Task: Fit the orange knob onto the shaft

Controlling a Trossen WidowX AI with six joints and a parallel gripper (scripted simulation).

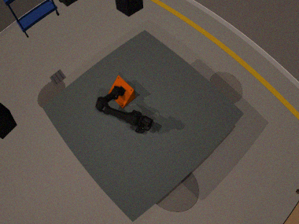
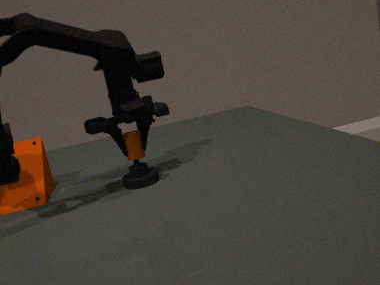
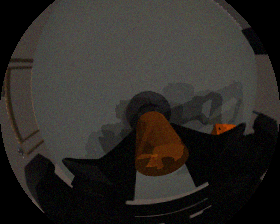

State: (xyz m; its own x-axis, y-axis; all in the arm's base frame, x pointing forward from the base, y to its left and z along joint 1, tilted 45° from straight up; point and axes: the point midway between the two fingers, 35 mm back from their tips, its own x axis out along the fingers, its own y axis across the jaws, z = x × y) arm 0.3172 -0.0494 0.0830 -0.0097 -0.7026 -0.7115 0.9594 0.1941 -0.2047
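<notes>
The knob lies 20 mm above my gripper tip. From my gripper tip the other things lie so: dark pedestal 40 mm below.
</notes>
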